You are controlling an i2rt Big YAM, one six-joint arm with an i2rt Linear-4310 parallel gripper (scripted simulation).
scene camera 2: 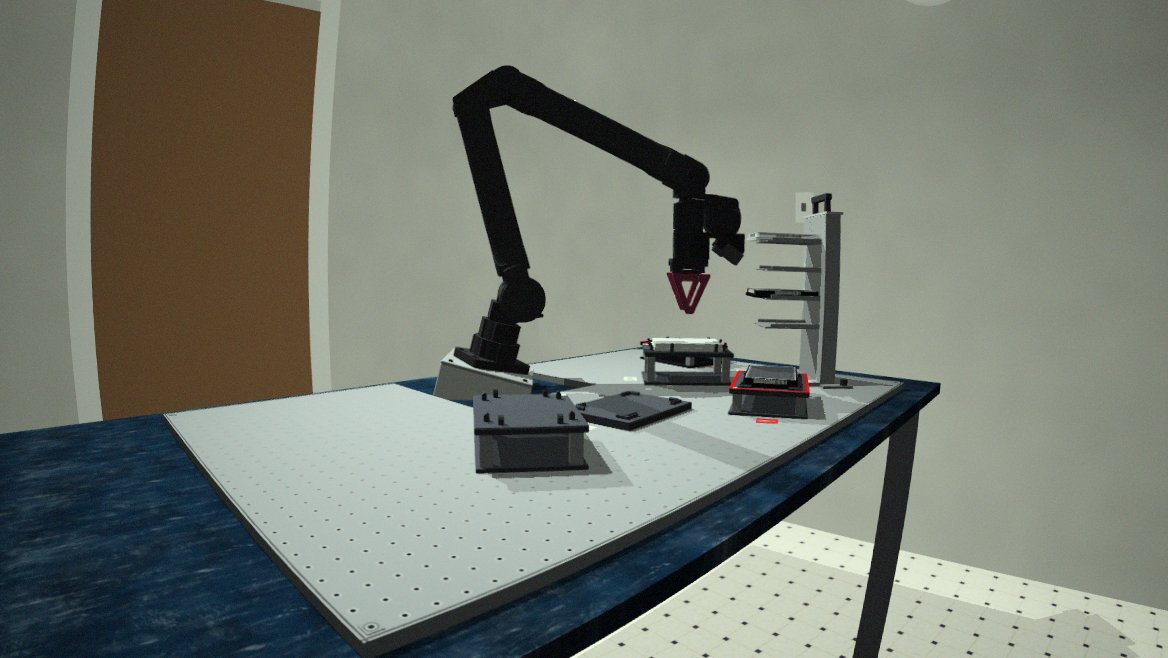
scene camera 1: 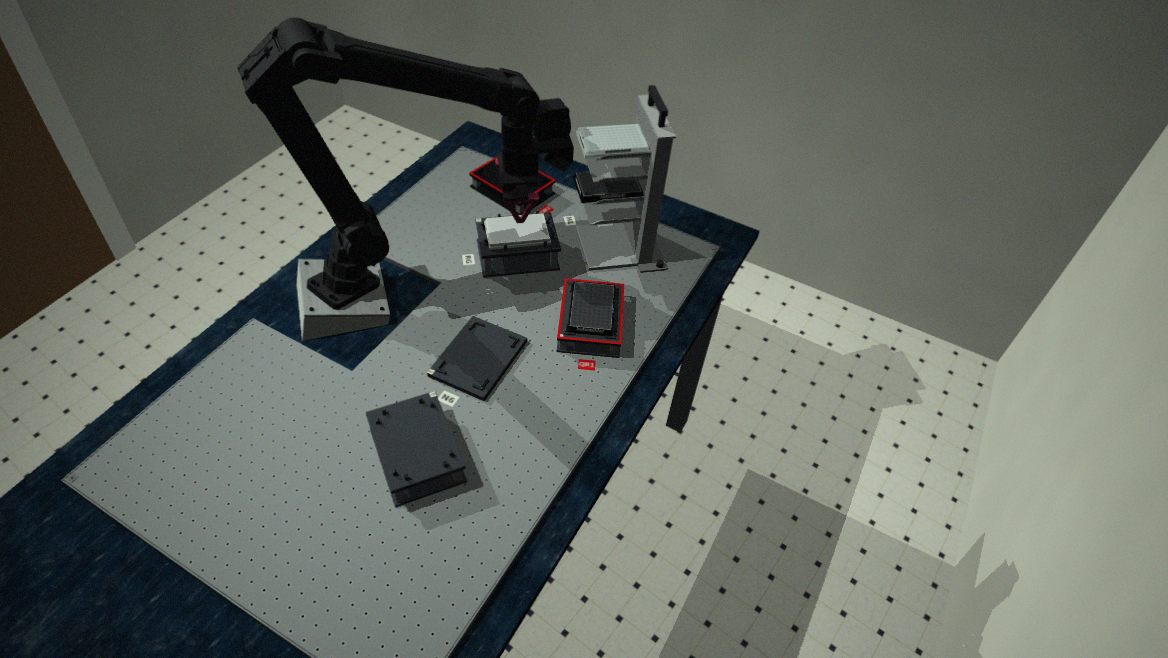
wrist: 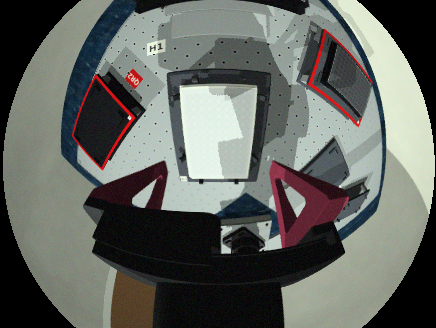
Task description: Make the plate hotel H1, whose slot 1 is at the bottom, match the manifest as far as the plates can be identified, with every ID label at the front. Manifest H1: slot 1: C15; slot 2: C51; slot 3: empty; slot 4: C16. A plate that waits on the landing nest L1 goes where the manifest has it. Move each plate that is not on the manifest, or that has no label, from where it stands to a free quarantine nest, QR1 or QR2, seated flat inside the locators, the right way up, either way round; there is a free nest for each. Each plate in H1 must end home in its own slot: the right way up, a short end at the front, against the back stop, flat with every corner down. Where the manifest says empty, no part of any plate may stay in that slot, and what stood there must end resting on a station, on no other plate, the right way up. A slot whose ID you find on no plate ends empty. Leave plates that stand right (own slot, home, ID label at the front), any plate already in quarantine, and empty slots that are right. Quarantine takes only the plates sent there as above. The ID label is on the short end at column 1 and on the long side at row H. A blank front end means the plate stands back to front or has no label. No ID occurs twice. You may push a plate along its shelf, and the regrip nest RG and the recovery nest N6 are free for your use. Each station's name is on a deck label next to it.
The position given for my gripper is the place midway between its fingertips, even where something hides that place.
Note:
I see my gripper (scene camera 2: 686, 311), a white plate (scene camera 1: 595, 141), a white plate (scene camera 1: 500, 231), a raised regrip nest RG (scene camera 1: 554, 246), a quarantine nest QR1 (scene camera 1: 617, 306), a quarantine nest QR2 (scene camera 1: 491, 173), a plate hotel H1 (scene camera 2: 818, 348) and a bottom shelf (scene camera 1: 621, 210).
My gripper also shows in scene camera 1 (scene camera 1: 516, 207) and in the wrist view (wrist: 218, 166). The raised regrip nest RG shows as well in the wrist view (wrist: 175, 79). The quarantine nest QR2 is seen too in the wrist view (wrist: 98, 121).

